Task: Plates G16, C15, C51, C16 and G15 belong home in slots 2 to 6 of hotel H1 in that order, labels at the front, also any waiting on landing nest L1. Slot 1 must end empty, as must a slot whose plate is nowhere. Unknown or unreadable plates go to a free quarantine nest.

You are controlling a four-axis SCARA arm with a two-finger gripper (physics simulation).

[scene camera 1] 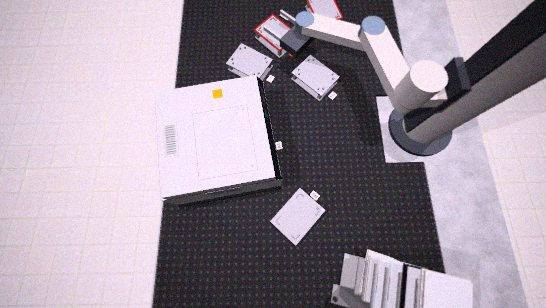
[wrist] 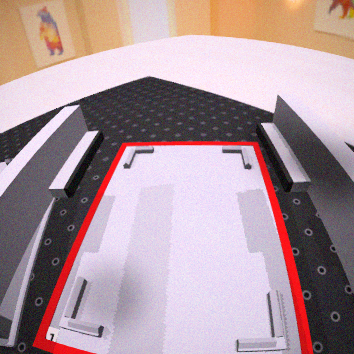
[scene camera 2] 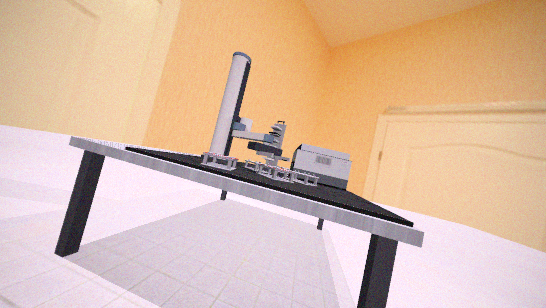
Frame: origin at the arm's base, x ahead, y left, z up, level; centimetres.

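Seen in the pictures: gripper, fingertip midpoint: [scene camera 1: 272, 19] [wrist: 176, 114] [scene camera 2: 281, 157]; arm's base at its link origin: [scene camera 1: 418, 127].
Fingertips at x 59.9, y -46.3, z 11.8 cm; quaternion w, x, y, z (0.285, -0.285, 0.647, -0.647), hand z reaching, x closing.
Pixels of each thing's top centre, then the offset from my fingertips to it.
- red-rimmed quarantine nest at its top centre: [wrist: 179, 209] [scene camera 2: 276, 166] [scene camera 1: 276, 31] dx -1.4, dy +1.4, dz -4.9 cm
- large white device at its top centre: [scene camera 1: 211, 132] [scene camera 2: 320, 150] dx +19.6, dy +56.6, dz +14.6 cm
- flat pale nest at its top centre: [scene camera 1: 297, 215] dx -7.5, dy +81.4, dz -4.9 cm
My gripper [scene camera 1: 273, 19] [wrist: 176, 114] is open and empty. Its two fingers stand apart over a red-rimmed quarantine nest [scene camera 1: 264, 22] [scene camera 2: 275, 172] [wrist: 200, 210], on either side of it in the wrist view. No plate lies on that nest. A second red-rimmed nest [scene camera 1: 325, 7] [scene camera 2: 220, 160] is partly cut off at the top edge of scene camera 1. Landing nest L1 [scene camera 1: 249, 62] [scene camera 2: 304, 177] shows a bare top with small pegs. Hotel H1 [scene camera 1: 447, 290] [scene camera 2: 282, 132] stands at the lower right of scene camera 1, partly cut off. Plate labels and slot contents cannot be read.
A pale nest [scene camera 1: 315, 76] stands right of L1. The large white device [scene camera 1: 225, 140] [scene camera 2: 322, 162] with a yellow sticker stands at the left. A flat pale nest [scene camera 1: 298, 216] lies between the device and the hotel. The arm's column [scene camera 1: 465, 105] [scene camera 2: 231, 105] stands at the right.
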